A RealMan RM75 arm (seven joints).
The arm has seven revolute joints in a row. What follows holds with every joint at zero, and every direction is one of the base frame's.
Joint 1 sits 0.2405 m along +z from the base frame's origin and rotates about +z.
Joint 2 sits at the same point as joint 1 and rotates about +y.
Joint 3 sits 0.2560 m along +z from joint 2 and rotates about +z.
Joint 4 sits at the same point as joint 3 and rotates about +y.
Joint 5 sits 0.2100 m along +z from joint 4 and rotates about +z.
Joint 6 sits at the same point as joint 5 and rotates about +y.
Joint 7 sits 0.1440 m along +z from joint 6 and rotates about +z.
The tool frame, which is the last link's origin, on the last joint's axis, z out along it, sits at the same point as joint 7; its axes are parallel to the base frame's.
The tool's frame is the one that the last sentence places.
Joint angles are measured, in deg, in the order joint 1, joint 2, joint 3, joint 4, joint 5, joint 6, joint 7. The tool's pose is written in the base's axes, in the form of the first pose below.
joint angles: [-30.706 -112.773 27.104 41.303 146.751 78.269 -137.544]
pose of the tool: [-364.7 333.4 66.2], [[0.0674 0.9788 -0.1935], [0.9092 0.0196 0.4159], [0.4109 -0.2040 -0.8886]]
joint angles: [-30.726 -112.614 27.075 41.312 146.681 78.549 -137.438]
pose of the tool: [-364.5 333.4 67.3], [[0.0696 0.9790 -0.1915], [0.9096 0.0166 0.4152], [0.4096 -0.2031 -0.8893]]
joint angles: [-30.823 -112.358 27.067 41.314 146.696 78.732 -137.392]
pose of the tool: [-364.3 334.1 69.3], [[0.0730 0.9786 -0.1925], [0.9095 0.0139 0.4154], [0.4091 -0.2054 -0.8891]]
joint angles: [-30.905 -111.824 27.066 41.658 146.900 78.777 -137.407]
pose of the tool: [-365.2 335.7 75.1], [[0.0814 0.9756 -0.2037], [0.9070 0.0122 0.4209], [0.4132 -0.2190 -0.8839]]
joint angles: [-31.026 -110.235 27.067 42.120 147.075 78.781 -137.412]
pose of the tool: [-368.2 339.3 90.5], [[0.0987 0.9683 -0.2293], [0.8994 0.0118 0.4369], [0.4258 -0.2494 -0.8698]]
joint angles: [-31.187 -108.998 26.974 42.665 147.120 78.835 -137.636]
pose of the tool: [-369.5 342.8 103.5], [[0.1109 0.9625 -0.2474], [0.8914 0.0137 0.4530], [0.4394 -0.2708 -0.8565]]
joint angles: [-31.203 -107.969 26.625 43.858 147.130 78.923 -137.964]
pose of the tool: [-370.3 345.9 117.8], [[0.1236 0.9560 -0.2660], [0.8792 0.0188 0.4761], [0.4602 -0.2927 -0.8382]]
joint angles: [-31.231 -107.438 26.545 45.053 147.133 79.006 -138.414]
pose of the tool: [-369.7 348.4 127.5], [[0.1338 0.9509 -0.2790], [0.8700 0.0221 0.4926], [0.4746 -0.3086 -0.8243]]
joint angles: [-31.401 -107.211 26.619 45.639 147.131 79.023 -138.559]
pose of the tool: [-368.2 350.6 131.7], [[0.1433 0.9480 -0.2841], [0.8656 0.0190 0.5003], [0.4797 -0.3176 -0.8179]]
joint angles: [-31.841 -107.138 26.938 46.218 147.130 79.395 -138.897]
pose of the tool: [-364.1 353.9 133.7], [[0.1534 0.9468 -0.2828], [0.8650 0.0097 0.5017], [0.4777 -0.3216 -0.8175]]
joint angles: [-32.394 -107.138 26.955 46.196 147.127 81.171 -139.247]
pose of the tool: [-358.4 354.5 131.1], [[0.1495 0.9534 -0.2622], [0.8753 -0.0043 0.4836], [0.4599 -0.3018 -0.8351]]
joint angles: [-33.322 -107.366 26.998 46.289 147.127 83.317 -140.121]
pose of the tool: [-349.4 356.4 126.6], [[0.1421 0.9619 -0.2335], [0.8873 -0.0192 0.4609], [0.4389 -0.2726 -0.8562]]
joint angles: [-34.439 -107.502 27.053 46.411 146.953 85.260 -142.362]
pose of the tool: [-339.2 360.0 123.4], [[0.1170 0.9719 -0.2044], [0.8967 -0.0149 0.4424], [0.4269 -0.2351 -0.8732]]
